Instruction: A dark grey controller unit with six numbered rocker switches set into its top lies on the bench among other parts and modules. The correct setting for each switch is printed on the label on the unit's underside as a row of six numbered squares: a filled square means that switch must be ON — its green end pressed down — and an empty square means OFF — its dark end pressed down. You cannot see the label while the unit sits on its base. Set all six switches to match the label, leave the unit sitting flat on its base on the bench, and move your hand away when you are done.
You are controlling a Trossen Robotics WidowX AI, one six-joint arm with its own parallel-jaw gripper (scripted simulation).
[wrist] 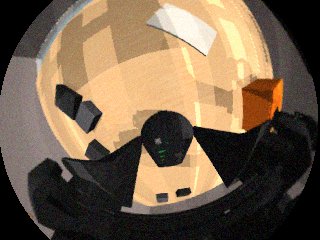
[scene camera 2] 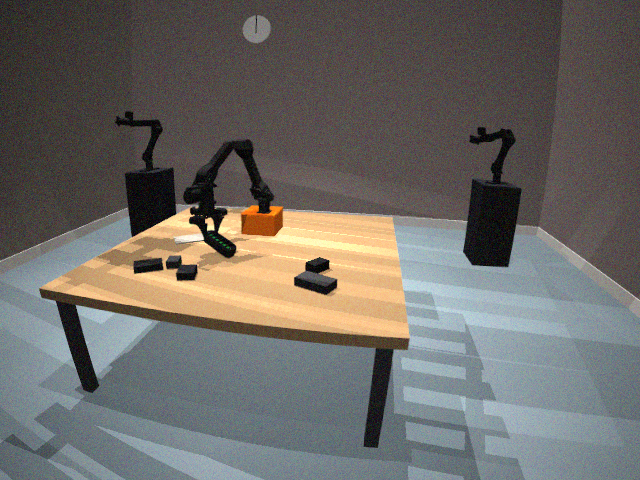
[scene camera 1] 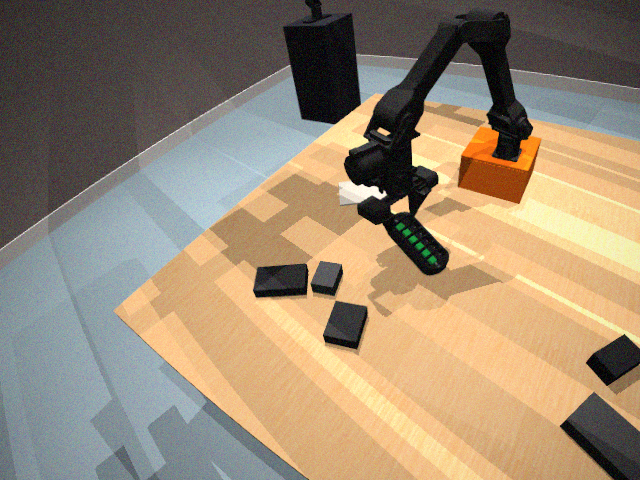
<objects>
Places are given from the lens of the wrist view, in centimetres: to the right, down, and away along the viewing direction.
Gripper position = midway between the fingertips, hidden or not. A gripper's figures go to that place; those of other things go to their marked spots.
my gripper (wrist: 167,134): 1, 2, 9
white sheet (wrist: 192,31): 8, -22, 9
</objects>
